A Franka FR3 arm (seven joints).
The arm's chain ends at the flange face. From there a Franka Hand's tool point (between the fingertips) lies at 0.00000 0.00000 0.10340 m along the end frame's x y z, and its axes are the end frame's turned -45 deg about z.
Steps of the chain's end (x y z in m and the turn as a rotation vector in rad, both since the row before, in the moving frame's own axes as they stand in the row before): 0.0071 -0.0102 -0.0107 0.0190 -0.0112 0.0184; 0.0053 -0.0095 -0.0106 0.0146 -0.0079 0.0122
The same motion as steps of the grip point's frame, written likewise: 0.0128 -0.0044 -0.0107 0.0214 0.0055 0.0184; 0.0110 -0.0046 -0.0106 0.0159 0.0047 0.0122
